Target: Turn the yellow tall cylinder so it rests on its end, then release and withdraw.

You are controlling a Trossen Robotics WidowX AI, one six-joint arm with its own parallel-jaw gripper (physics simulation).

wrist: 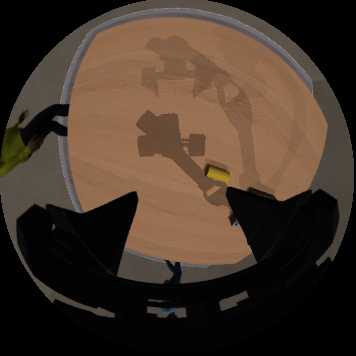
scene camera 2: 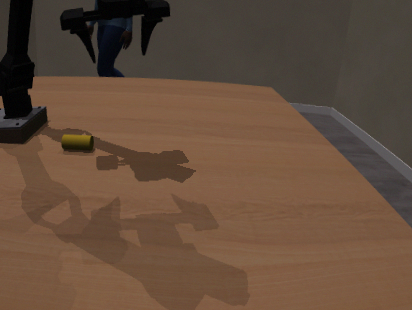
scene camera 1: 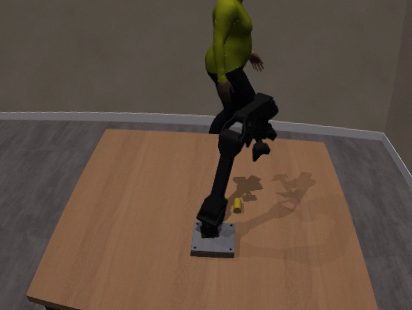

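Note:
What I can see here is my gripper (scene camera 2: 119,58), and the wrist view (wrist: 182,193) has the gripper in it too.

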